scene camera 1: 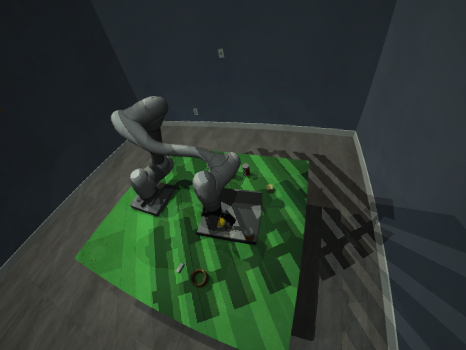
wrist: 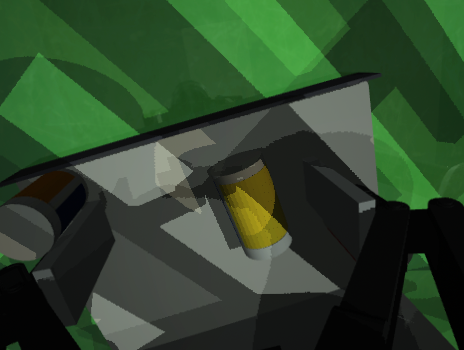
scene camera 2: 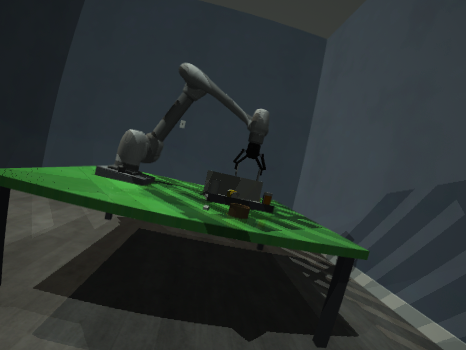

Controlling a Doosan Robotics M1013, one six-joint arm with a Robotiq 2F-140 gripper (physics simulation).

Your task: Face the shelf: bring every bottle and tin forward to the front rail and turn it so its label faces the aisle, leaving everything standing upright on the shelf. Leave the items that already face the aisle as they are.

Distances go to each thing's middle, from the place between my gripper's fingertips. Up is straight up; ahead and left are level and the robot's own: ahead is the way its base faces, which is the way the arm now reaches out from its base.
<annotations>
Right now my hand is 2 cm to the left of the dark front rail (wrist: 280,99) and 16 cm above it. From my hand the other things lie so: grey shelf (scene camera 1: 230,195) 1 cm behind, 13 cm to the left, 10 cm below; then grey shelf tray (scene camera 1: 247,215) 1 cm behind, 12 cm to the left, 17 cm below.
</annotations>
